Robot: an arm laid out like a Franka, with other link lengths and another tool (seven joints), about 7 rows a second.
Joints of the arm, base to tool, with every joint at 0 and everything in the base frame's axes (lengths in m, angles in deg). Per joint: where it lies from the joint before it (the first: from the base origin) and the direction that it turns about. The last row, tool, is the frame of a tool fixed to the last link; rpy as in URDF.
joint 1: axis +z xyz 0 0 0.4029
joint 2: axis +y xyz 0 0 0
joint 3: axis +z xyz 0 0 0.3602
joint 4: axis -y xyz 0.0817 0 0
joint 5: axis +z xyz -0.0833 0 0.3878
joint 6: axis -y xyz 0 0 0
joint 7: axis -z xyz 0.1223 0 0
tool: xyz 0 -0.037 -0.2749 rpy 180 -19.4 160.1
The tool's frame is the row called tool.
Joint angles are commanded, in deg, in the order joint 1, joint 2, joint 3, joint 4, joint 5, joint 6, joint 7. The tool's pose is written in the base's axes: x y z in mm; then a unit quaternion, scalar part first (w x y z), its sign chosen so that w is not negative. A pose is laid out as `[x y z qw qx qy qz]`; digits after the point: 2 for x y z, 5 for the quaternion.
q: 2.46 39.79 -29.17 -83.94 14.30 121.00 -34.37
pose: [736.90 -319.65 254.54 0.16459 -0.12295 -0.97808 0.03387]
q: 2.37 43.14 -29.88 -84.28 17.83 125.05 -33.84
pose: [741.44 -329.30 220.76 0.15199 -0.14570 -0.97721 0.02710]
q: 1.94 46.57 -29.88 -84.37 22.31 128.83 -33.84
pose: [745.70 -334.35 184.25 0.13841 -0.16698 -0.97612 0.01221]
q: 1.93 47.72 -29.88 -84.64 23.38 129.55 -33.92
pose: [742.68 -334.40 168.80 0.14143 -0.17161 -0.97492 0.00876]
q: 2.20 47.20 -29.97 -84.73 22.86 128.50 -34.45
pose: [740.99 -330.41 172.43 0.14778 -0.16323 -0.97541 0.00939]
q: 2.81 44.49 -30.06 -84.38 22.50 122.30 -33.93
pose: [731.64 -308.65 193.60 0.17195 -0.15820 -0.97223 -0.01301]
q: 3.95 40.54 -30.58 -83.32 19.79 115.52 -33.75
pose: [724.80 -289.88 238.60 0.19178 -0.13916 -0.97139 -0.01578]
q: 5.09 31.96 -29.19 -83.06 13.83 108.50 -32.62
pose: [715.31 -262.00 328.15 0.19255 -0.11030 -0.97503 -0.00846]
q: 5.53 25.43 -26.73 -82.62 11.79 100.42 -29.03
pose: [692.03 -220.78 387.05 0.20738 -0.10872 -0.97167 -0.03222]
